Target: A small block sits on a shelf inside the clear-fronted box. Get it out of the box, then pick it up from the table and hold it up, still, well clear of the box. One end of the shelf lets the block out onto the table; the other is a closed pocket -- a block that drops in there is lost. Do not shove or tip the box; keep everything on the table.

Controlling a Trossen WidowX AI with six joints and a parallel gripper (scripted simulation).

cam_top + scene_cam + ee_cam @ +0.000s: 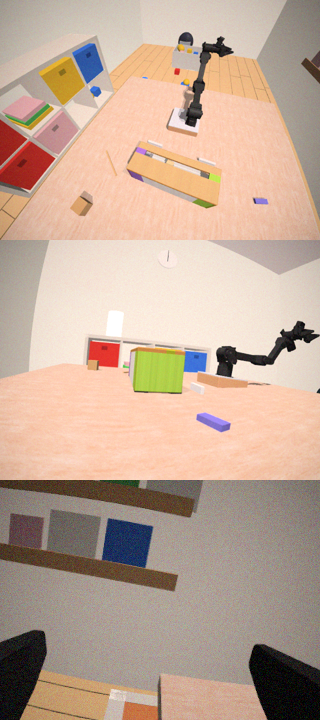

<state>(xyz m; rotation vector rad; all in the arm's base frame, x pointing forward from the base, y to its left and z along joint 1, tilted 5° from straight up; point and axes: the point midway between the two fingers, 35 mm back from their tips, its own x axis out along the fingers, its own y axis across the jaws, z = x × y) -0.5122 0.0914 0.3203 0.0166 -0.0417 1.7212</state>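
The tan block is 870 mm ahead of my gripper tip, 150 mm to the right of it and 230 mm below it. Round my gripper tip: thin stick 950 mm ahead, 450 mm to the right, 320 mm below; then box 860 mm ahead, 120 mm to the right, 260 mm below.
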